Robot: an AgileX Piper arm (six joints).
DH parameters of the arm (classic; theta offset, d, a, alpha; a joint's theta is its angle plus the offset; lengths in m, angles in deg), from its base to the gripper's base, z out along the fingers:
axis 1: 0 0.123 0 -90
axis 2: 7.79 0 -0.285 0
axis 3: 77.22 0 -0.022 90
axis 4: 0 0.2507 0 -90
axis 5: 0 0 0 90
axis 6: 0 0.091 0 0
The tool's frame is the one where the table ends.
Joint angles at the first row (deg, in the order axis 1, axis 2, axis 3, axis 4, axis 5, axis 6):
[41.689 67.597 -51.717 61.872 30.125 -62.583]
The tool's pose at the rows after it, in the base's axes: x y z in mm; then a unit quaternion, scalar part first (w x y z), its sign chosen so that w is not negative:
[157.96, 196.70, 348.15, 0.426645, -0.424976, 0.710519, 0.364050]
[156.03, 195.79, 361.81, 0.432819, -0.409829, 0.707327, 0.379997]
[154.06, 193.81, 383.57, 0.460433, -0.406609, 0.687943, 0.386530]
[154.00, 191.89, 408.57, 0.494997, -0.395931, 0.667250, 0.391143]
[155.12, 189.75, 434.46, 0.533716, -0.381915, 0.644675, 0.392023]
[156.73, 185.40, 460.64, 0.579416, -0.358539, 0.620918, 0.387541]
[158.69, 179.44, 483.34, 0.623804, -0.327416, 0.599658, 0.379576]
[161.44, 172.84, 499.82, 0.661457, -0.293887, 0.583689, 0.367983]
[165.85, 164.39, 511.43, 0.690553, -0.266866, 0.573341, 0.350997]
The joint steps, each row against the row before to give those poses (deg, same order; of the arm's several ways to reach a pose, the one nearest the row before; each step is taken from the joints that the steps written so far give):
[0.000 -0.814 -1.454 0.001 1.291 2.304]
[0.001 -0.737 -1.891 -0.002 0.503 2.819]
[-0.001 -0.956 -3.080 0.002 -0.137 0.349]
[0.000 -0.463 -3.888 0.000 -1.164 0.577]
[0.002 0.001 -4.276 -0.002 -1.930 0.229]
[-0.001 -0.001 -4.115 -0.002 -3.457 0.007]
[-0.002 0.000 -3.364 0.001 -4.460 -0.001]
[-0.103 0.000 -2.246 -0.128 -4.746 -0.005]
[-1.217 0.000 -1.641 -0.360 -3.128 -0.136]

